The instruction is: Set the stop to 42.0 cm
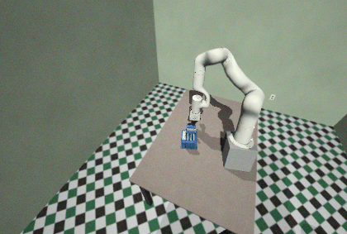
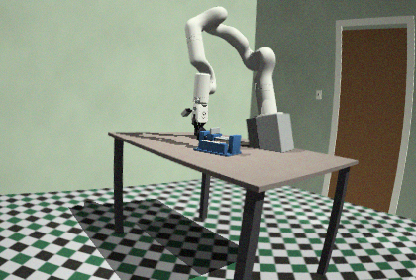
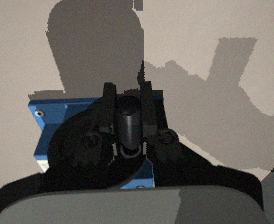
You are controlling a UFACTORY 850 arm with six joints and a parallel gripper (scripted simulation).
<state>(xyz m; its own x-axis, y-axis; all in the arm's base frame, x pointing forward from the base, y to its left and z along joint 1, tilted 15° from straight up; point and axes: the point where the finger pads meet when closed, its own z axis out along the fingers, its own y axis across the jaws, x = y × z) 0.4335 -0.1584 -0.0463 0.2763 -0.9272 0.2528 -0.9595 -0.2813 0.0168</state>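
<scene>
Right now my hand is 130 mm to the right of the stop block.
</scene>
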